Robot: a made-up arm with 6 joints. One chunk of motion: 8 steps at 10 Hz.
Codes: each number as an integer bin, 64 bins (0 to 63) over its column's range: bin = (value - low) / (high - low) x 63, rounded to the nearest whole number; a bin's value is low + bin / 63 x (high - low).
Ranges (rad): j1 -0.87..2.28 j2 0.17..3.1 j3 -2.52..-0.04 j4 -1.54..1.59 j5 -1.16..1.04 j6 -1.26..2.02
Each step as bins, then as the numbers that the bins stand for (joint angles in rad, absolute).
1 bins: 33 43 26 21 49 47
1 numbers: 0.7800 2.1698 -1.4965 -0.4967 0.5511 1.1870
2 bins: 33 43 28 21 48 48
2 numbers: 0.7800 2.1698 -1.4178 -0.4967 0.5162 1.2390
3 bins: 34 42 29 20 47 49
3 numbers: 0.8300 2.1233 -1.3784 -0.5463 0.4813 1.2911
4 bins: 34 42 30 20 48 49
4 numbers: 0.8300 2.1233 -1.3390 -0.5463 0.5162 1.2911
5 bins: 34 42 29 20 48 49
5 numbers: 0.8300 2.1233 -1.3784 -0.5463 0.5162 1.2911
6 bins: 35 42 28 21 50 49
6 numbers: 0.8800 2.1233 -1.4178 -0.4967 0.5860 1.2911
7 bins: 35 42 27 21 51 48
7 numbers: 0.8800 2.1233 -1.4571 -0.4967 0.6210 1.2390
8 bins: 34 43 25 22 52 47
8 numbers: 0.8300 2.1698 -1.5359 -0.4470 0.6559 1.1870
